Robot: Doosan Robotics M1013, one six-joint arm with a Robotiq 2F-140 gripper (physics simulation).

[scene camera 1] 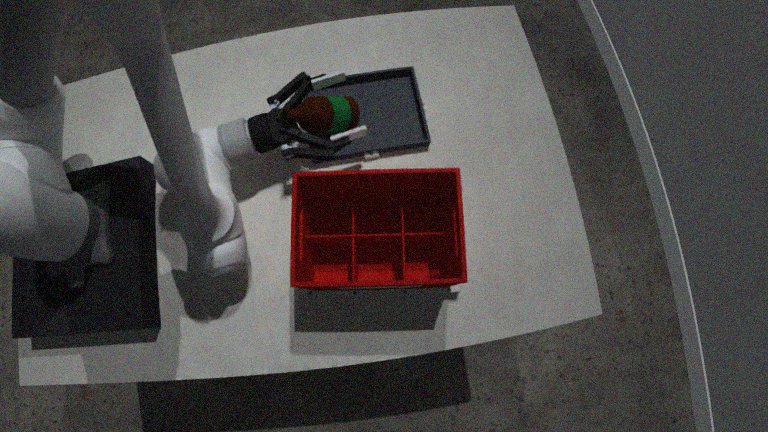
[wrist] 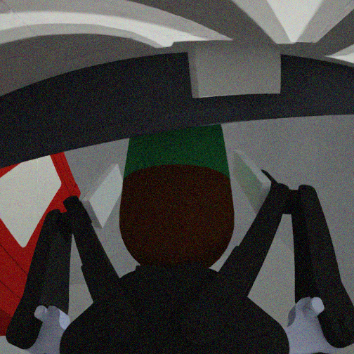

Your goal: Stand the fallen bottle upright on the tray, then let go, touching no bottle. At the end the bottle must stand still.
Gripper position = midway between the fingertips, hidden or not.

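Note:
You'd find a brown bottle (scene camera 1: 318, 114) there, along with my gripper (scene camera 1: 355, 101). The wrist view gives me the bottle again (wrist: 176, 207), and my gripper (wrist: 175, 168) is visible there too.

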